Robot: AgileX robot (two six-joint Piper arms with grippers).
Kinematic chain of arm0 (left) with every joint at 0, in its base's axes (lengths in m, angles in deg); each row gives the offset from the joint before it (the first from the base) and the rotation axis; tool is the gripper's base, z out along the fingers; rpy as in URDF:
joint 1: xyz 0 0 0.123 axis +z
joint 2: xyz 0 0 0 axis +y
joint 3: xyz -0.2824 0 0.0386 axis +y
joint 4: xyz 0.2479 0 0.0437 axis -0.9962 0 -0.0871
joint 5: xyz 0 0 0 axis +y
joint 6: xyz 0.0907 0 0.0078 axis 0.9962 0 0.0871
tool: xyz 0 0 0 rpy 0 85 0
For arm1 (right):
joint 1: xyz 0 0 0.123 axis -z
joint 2: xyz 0 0 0 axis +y
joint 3: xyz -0.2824 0 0.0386 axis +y
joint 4: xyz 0.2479 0 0.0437 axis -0.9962 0 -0.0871
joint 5: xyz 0 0 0 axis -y
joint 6: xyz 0.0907 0 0.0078 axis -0.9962 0 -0.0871
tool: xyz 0 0 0 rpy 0 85 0
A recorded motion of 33 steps. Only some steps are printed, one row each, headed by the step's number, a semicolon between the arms.
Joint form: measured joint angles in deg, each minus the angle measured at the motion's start. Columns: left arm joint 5, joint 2, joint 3, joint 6, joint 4, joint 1; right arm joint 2, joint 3, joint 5, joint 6, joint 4, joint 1.
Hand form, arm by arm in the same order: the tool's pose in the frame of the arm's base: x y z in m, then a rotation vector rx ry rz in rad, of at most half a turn. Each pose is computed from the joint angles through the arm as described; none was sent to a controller.
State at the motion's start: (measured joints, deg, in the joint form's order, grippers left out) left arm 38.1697 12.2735 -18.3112 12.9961 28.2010 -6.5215; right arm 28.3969 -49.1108 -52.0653 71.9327 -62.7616 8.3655
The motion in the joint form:
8: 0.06 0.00 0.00 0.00 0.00 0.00; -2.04 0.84 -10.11 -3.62 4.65 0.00
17: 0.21 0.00 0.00 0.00 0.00 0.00; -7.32 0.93 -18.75 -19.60 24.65 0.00
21: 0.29 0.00 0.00 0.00 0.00 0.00; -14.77 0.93 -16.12 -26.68 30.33 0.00
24: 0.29 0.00 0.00 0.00 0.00 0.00; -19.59 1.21 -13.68 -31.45 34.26 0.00
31: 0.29 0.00 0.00 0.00 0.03 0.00; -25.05 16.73 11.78 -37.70 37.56 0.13
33: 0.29 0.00 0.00 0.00 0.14 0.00; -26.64 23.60 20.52 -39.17 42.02 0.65
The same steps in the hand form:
8: 0.0504 -0.0326 0.2551 0.1362 1.9926 -0.4788; 0.0444 0.0626 0.3973 -0.8854 1.5529 0.3032
17: 0.0503 -0.0327 0.2549 0.1372 1.9950 -0.4794; 0.0199 0.0507 0.3709 -0.8475 1.8639 0.1760
21: 0.0503 -0.0327 0.2548 0.1378 1.9962 -0.4798; -0.0078 0.0470 0.3701 -0.7115 1.8130 0.0595
24: 0.0503 -0.0327 0.2548 0.1378 1.9962 -0.4798; -0.0247 0.0437 0.3681 -0.6097 1.7621 -0.0100
31: 0.0502 -0.0327 0.2549 0.1376 1.9961 -0.4804; 0.0069 0.0244 0.3311 -0.2976 1.6019 -0.0807
33: 0.0502 -0.0328 0.2549 0.1367 1.9959 -0.4825; 0.0201 0.0139 0.3082 -0.2263 1.5764 -0.1770

